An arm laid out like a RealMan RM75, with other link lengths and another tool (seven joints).
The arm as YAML. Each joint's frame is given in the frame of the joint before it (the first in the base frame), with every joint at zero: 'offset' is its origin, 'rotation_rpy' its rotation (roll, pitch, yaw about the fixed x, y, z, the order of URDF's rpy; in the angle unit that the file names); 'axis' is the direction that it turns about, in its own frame. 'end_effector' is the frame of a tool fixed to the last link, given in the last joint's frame.
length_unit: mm
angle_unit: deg
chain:
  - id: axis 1
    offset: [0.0, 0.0, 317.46]
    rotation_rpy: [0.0, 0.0, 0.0]
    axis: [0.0, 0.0, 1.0]
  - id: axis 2
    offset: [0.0, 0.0, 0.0]
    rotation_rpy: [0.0, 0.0, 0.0]
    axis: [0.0, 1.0, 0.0]
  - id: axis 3
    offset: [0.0, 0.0, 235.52]
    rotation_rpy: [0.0, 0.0, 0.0]
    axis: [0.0, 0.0, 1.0]
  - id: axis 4
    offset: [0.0, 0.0, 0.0]
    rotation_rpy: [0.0, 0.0, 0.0]
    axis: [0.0, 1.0, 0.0]
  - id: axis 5
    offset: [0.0, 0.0, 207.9]
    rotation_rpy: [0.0, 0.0, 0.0]
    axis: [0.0, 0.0, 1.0]
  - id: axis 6
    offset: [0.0, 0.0, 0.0]
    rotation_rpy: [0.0, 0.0, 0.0]
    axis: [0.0, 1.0, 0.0]
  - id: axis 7
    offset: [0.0, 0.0, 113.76]
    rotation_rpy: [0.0, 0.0, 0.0]
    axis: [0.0, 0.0, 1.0]
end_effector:
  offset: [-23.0, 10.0, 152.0]
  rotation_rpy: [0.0, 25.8, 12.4]
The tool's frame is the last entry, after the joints.
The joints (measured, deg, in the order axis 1, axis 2, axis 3, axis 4, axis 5, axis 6, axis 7), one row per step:
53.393 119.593 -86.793 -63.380 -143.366 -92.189 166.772
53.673 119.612 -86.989 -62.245 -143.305 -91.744 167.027
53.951 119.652 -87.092 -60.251 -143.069 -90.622 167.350
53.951 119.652 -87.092 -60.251 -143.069 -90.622 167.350
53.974 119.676 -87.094 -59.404 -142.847 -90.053 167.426
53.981 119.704 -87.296 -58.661 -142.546 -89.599 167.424
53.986 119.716 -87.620 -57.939 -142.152 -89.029 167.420
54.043 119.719 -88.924 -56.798 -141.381 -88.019 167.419
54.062 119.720 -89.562 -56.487 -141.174 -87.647 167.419
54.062 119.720 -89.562 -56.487 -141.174 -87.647 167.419
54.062 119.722 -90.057 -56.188 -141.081 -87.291 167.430
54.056 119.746 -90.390 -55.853 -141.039 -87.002 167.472
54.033 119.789 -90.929 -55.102 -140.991 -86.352 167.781
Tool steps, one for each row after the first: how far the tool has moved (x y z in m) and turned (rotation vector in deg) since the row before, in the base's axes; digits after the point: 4 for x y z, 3 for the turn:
0.0027 -0.0002 -0.0021 -0.069 -0.259 -0.657
0.0046 0.0006 -0.0037 0.156 -0.024 -1.259
0.0000 0.0000 0.0000 0.000 0.000 0.000
0.0018 0.0001 -0.0018 0.078 0.167 -0.585
0.0017 -0.0009 -0.0021 -0.146 0.078 -0.411
0.0014 -0.0008 -0.0023 -0.130 0.124 -0.309
0.0028 -0.0028 -0.0050 -0.547 -0.199 -0.056
0.0012 -0.0011 -0.0018 -0.211 -0.213 0.165
0.0000 0.0000 0.0000 0.000 0.000 0.000
0.0014 -0.0005 -0.0014 -0.096 -0.216 0.099
0.0016 -0.0005 -0.0012 -0.058 -0.182 -0.059
0.0034 -0.0004 -0.0021 0.112 -0.314 -0.418

